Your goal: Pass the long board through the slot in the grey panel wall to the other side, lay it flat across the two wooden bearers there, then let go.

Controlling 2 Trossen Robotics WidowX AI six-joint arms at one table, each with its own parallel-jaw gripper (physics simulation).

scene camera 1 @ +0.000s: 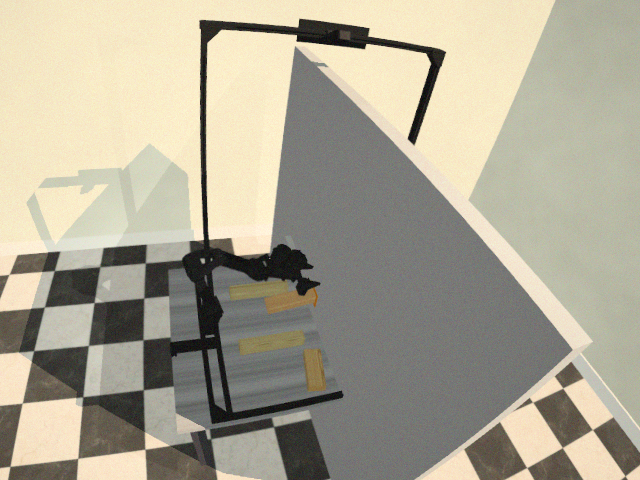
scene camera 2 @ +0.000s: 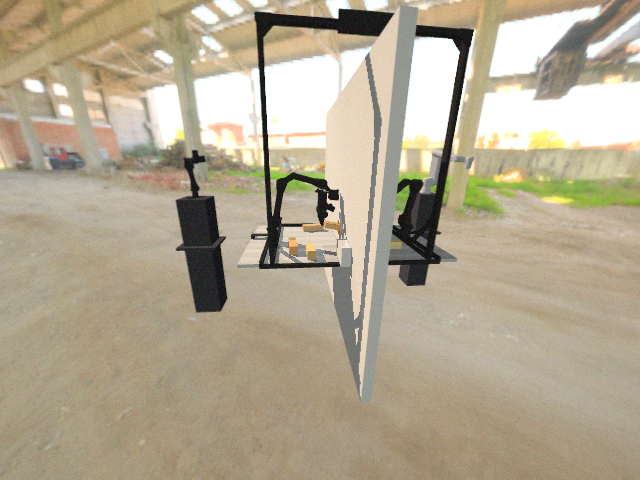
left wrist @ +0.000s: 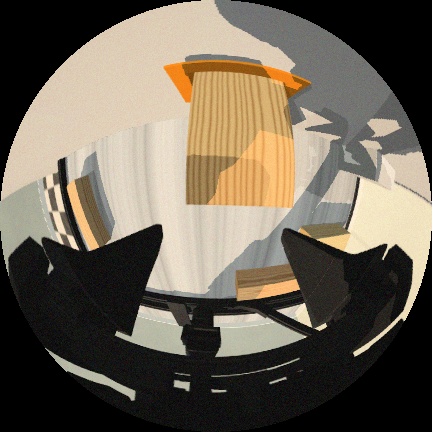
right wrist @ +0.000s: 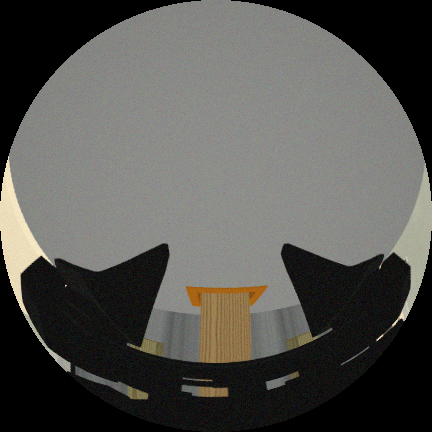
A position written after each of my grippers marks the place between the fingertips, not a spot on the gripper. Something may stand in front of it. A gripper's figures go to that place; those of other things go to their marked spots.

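My left gripper (left wrist: 224,232) is 0.10 m from the lens. I also see a grey panel wall (left wrist: 125,85), and that wall is 0.12 m from the lens.
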